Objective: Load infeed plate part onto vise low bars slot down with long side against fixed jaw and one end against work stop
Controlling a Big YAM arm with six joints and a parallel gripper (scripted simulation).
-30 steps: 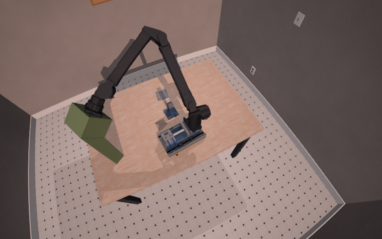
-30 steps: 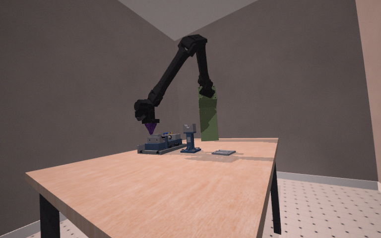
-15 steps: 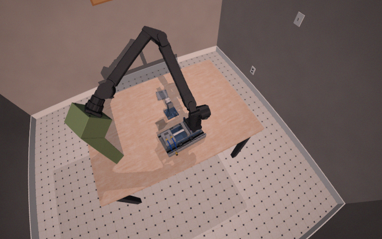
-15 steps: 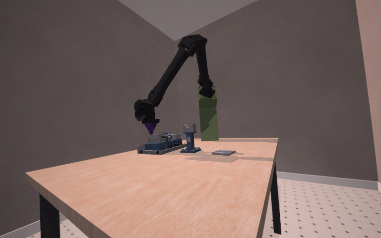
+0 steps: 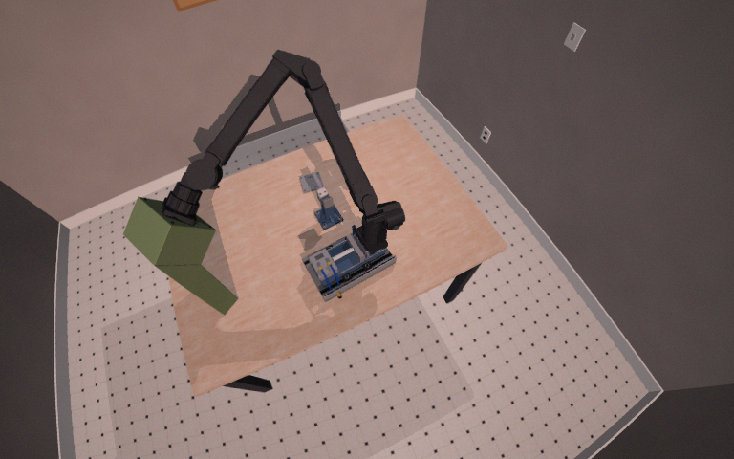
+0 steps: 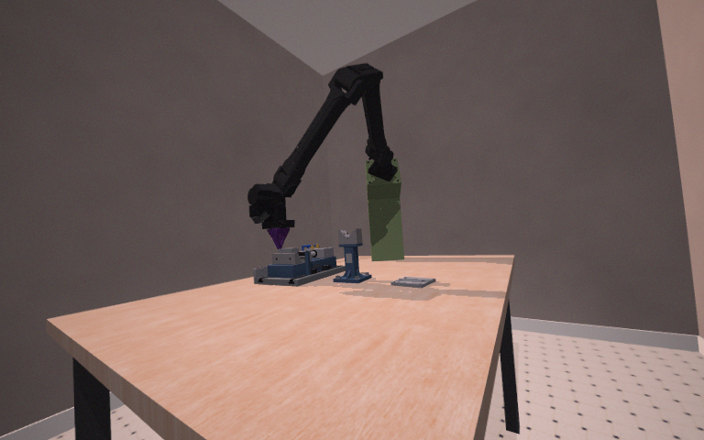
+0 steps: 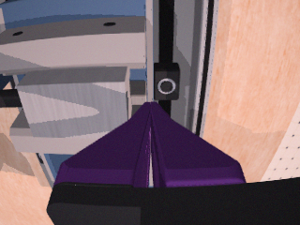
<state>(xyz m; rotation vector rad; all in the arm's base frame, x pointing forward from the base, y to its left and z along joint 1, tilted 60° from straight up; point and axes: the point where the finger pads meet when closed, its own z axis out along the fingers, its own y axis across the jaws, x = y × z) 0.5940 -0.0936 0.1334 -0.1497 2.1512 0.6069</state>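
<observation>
My gripper is now 20 mm past the part, 40 mm to the right of it and 30 mm above it. The rest, counted from my hand: fixed jaw (60 mm to the left, 40 mm below); then work stop rod (50 mm behind, 90 mm to the left, 30 mm below); then moving jaw (60 mm behind, 30 mm to the left, 40 mm below).
</observation>
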